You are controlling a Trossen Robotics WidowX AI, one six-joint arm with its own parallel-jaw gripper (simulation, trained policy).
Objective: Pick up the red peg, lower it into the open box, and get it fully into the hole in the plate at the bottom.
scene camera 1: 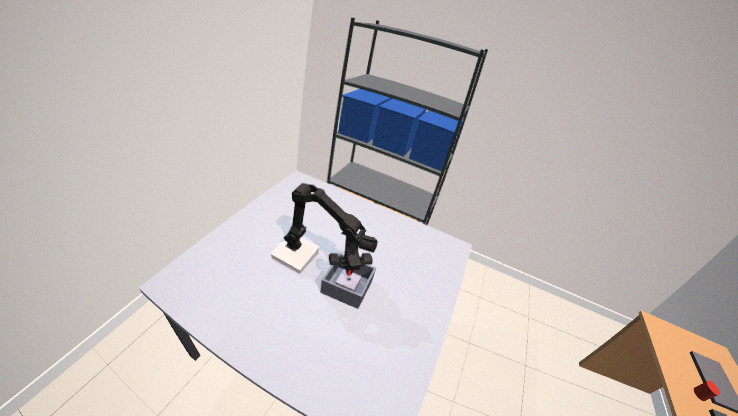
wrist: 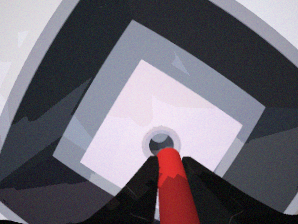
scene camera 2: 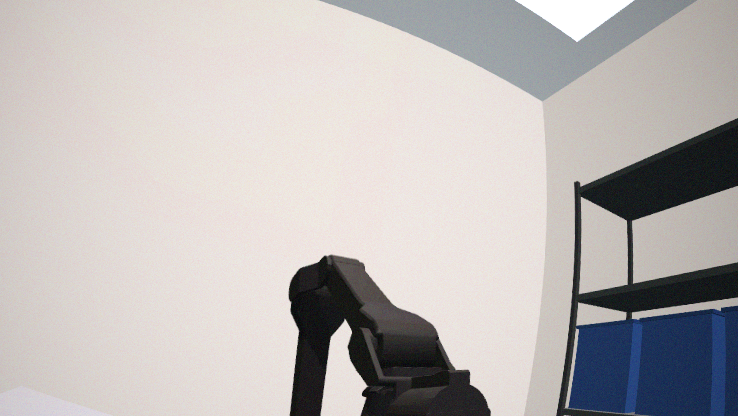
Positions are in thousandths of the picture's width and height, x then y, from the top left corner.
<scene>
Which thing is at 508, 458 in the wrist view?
A pale plate.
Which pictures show the grey box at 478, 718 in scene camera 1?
Scene camera 1 and the wrist view only.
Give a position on a grey box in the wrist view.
240, 350
</scene>
